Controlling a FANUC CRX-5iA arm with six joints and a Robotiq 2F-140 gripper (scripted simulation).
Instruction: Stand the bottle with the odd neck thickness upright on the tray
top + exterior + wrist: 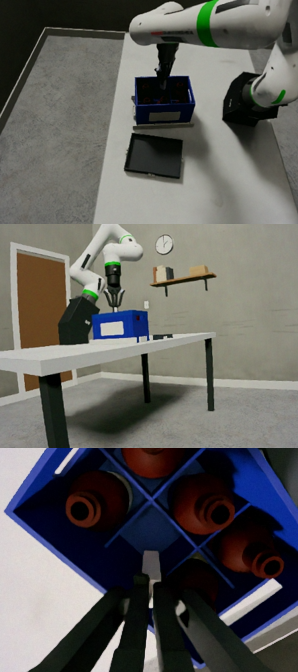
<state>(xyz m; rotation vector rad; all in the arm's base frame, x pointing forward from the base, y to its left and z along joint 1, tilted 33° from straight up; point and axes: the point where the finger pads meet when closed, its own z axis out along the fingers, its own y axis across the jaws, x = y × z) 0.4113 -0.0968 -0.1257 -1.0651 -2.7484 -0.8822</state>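
My gripper is now 4 cm to the right of the crate and 9 cm above it. Also, from my hand: dark tray 3 cm ahead, 31 cm to the left, 16 cm below.
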